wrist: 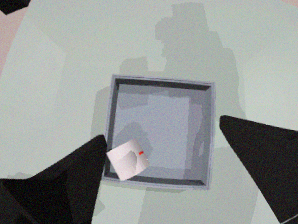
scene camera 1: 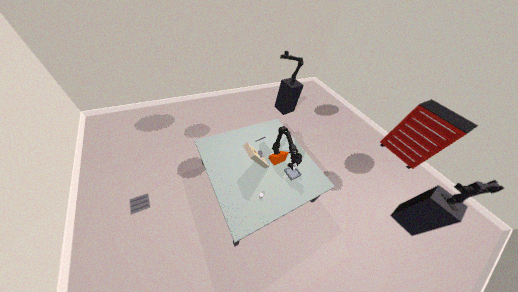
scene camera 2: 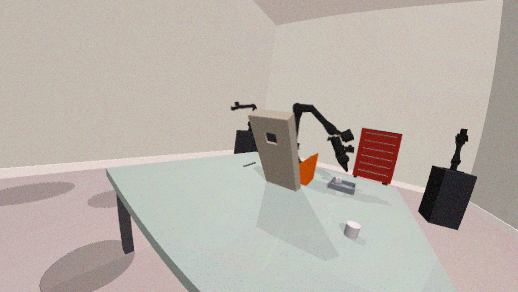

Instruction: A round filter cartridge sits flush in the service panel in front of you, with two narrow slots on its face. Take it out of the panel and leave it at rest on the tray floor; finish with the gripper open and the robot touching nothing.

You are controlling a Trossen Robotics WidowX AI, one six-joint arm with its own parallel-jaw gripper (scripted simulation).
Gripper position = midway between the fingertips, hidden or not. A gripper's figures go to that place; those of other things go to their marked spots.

Labels:
My gripper [wrist: 163, 131] is 0.10 m from the lens. A white round cartridge [wrist: 128, 159] is 0.17 m from the lens. A grey tray [wrist: 173, 119]: 0.21 m from the lens. The marked spots on the grey tray and the white round cartridge are 0.09 m apart.

